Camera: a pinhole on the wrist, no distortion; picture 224 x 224 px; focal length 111.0 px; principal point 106.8 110.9 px. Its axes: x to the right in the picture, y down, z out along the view. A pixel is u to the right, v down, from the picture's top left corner.
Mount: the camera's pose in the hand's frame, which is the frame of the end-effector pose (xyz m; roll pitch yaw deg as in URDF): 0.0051 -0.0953 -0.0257 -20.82 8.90 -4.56
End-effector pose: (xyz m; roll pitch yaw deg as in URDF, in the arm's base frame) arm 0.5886 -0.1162 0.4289 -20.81 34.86 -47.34
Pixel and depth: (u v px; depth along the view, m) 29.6 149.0 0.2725
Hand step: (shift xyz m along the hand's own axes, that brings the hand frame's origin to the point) -0.1327 0.1006 0.2224
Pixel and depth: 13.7 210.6 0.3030
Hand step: -0.1876 0.2833 0.1979
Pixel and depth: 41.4 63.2 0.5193
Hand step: -0.2110 -0.1021 0.5795
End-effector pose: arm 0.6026 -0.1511 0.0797 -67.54 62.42 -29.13
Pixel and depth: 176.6 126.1 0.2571
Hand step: 0.2093 0.0131 0.1743
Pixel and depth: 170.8 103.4 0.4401
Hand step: 0.3303 0.0078 0.3519
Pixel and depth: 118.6 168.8 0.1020
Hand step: 0.0344 -0.0114 0.0481
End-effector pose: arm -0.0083 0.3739 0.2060 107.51 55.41 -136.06
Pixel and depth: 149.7 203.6 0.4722
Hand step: 0.2739 0.4214 0.2436
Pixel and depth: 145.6 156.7 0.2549
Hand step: 0.1388 0.0835 0.1590
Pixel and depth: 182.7 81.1 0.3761
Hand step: 0.3212 -0.0811 0.3173
